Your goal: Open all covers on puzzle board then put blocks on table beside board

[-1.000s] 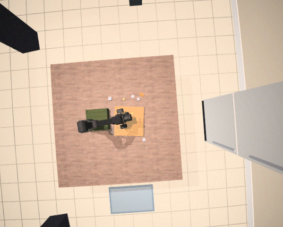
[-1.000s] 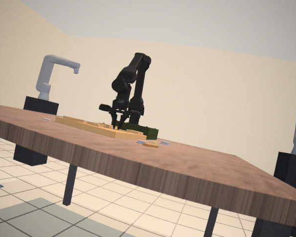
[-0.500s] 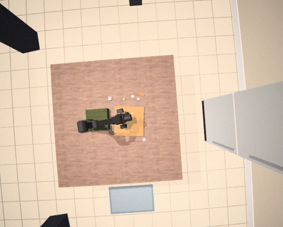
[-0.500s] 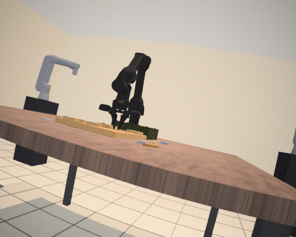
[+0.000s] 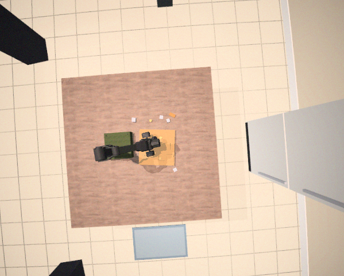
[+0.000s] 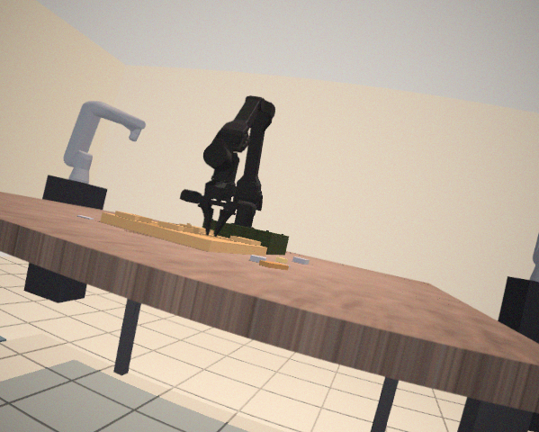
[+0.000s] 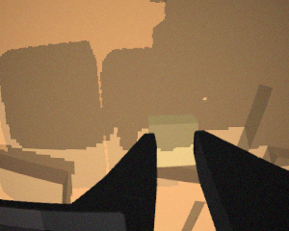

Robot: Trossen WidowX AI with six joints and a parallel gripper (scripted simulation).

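Right now my gripper tip is 50 mm short of the puzzle board and 30 mm to the left of it.
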